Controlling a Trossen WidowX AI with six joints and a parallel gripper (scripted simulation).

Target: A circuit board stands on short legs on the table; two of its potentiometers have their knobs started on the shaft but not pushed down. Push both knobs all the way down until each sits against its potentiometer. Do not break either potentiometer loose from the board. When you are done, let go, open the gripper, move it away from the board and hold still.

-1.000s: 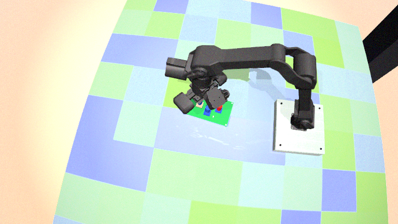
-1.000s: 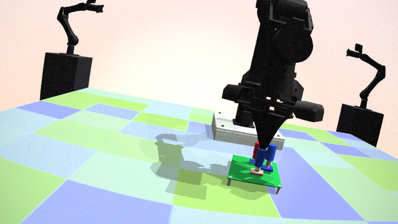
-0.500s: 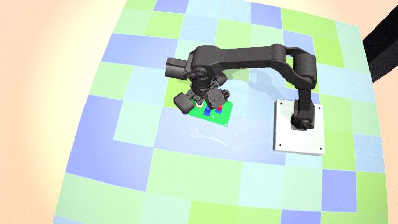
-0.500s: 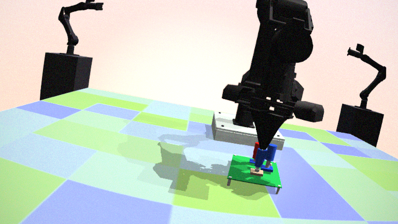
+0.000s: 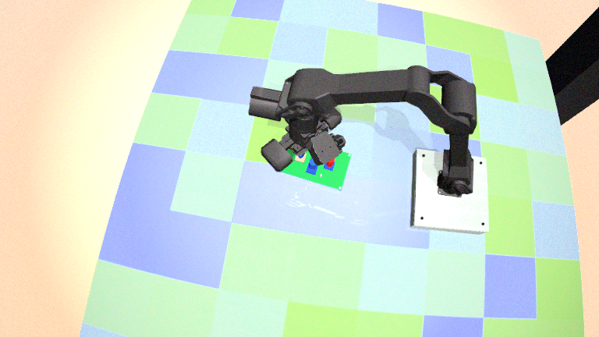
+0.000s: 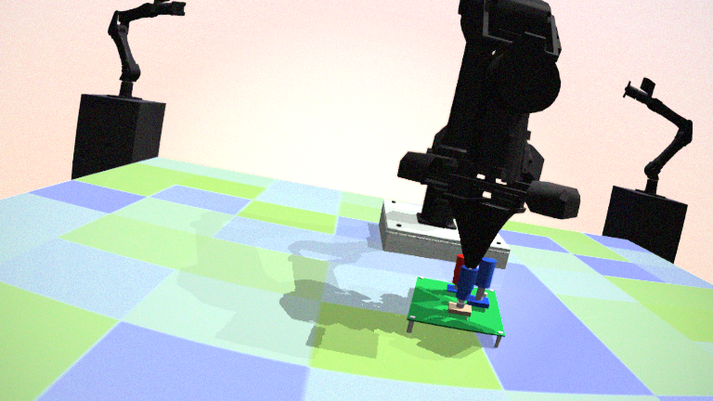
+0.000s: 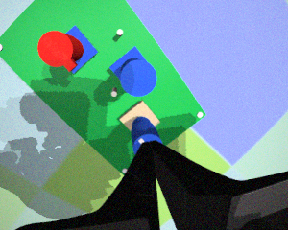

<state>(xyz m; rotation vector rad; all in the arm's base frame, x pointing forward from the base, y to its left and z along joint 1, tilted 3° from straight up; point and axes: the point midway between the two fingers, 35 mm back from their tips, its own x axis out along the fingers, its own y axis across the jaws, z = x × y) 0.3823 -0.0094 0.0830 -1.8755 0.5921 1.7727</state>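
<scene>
My gripper tip is now 70 mm past the red knob, 20 mm above it and 10 mm to the right of it.
</scene>
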